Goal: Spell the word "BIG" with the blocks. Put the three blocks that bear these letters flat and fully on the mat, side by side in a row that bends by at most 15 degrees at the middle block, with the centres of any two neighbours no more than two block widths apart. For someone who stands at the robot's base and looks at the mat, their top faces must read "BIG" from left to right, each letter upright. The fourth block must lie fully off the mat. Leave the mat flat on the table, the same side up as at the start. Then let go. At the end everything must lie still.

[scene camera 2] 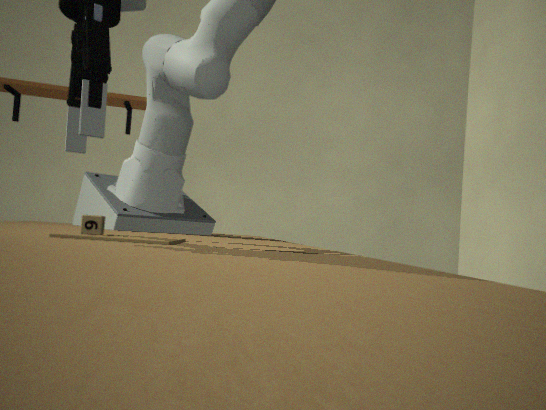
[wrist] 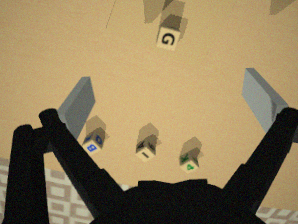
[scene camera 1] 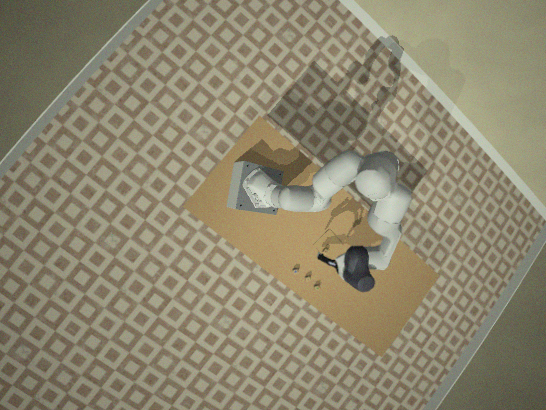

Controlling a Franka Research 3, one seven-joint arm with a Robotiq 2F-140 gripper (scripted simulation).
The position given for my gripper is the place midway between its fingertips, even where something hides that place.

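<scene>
You'd find my gripper [scene camera 2: 82, 145] in sight, and the wrist view has the gripper [wrist: 167, 85] in it too.
</scene>
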